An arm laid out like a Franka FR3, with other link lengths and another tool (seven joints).
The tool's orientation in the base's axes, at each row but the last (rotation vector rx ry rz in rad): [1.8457 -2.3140 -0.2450]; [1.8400 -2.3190 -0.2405]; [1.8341 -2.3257 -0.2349]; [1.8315 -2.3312 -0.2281]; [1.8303 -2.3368 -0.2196]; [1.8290 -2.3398 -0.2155]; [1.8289 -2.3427 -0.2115]
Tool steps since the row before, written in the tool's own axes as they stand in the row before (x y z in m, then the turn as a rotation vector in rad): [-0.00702 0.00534 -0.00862 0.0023 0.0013 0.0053]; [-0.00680 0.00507 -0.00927 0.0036 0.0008 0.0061]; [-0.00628 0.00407 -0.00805 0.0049 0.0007 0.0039]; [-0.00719 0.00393 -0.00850 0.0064 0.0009 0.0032]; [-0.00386 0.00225 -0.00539 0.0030 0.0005 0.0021]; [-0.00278 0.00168 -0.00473 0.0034 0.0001 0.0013]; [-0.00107 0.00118 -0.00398 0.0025 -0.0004 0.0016]
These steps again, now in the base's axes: [-0.00150 0.00783 0.00941 -0.0030 -0.0018 -0.0048]; [-0.00112 0.00758 0.00996 -0.0030 -0.0032 -0.0056]; [-0.00056 0.00690 0.00853 -0.0027 -0.0045 -0.0035]; [-0.00013 0.00777 0.00889 -0.0031 -0.0060 -0.0027]; [-0.00004 0.00421 0.00559 -0.0016 -0.0028 -0.0018]; [0.00009 0.00304 0.00486 -0.0012 -0.0033 -0.0011]; [-0.00001 0.00128 0.00409 -0.0006 -0.0025 -0.0015]
